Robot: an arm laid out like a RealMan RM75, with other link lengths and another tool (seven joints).
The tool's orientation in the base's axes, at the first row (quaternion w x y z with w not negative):
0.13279, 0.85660, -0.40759, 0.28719
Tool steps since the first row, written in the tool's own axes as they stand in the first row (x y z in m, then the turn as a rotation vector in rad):
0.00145, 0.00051, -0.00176, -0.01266, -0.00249, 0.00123
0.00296, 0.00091, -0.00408, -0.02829, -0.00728, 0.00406
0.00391, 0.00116, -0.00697, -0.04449, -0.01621, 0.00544
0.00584, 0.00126, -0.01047, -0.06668, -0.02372, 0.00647
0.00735, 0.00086, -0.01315, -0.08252, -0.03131, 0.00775
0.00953, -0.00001, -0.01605, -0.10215, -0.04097, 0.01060
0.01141, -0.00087, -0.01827, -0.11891, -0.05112, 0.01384
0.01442, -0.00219, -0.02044, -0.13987, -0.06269, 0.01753
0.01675, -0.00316, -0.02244, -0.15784, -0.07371, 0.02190
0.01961, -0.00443, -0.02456, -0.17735, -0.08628, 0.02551
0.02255, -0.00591, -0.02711, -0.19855, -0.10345, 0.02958
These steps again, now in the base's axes. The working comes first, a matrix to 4 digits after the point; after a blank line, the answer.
The tool's axes in the first row as the columns of a matrix, in the base's axes (used below as rounded here):
0.5028, -0.7746, 0.3838
-0.6220, -0.6325, -0.4616
0.6003, -0.0066, -0.7998

-0.00034, -0.00041, 0.00227, -0.00396, 0.00888, -0.00857
-0.00078, -0.00053, 0.00503, -0.00703, 0.02033, -0.02018
-0.00161, 0.00005, 0.00791, -0.00773, 0.03541, -0.03095
-0.00206, 0.00040, 0.01187, -0.01267, 0.05349, -0.04505
-0.00202, 0.00095, 0.01492, -0.01426, 0.06755, -0.05553
-0.00136, 0.00149, 0.01856, -0.01556, 0.08456, -0.06953
-0.00060, 0.00189, 0.02147, -0.01488, 0.09991, -0.08211
0.00110, 0.00185, 0.02502, -0.01504, 0.11856, -0.09757
0.00226, 0.00194, 0.02802, -0.01386, 0.13469, -0.11178
0.00387, 0.00194, 0.03144, -0.01255, 0.15311, -0.12630
0.00551, 0.00223, 0.03526, -0.00835, 0.17528, -0.14216

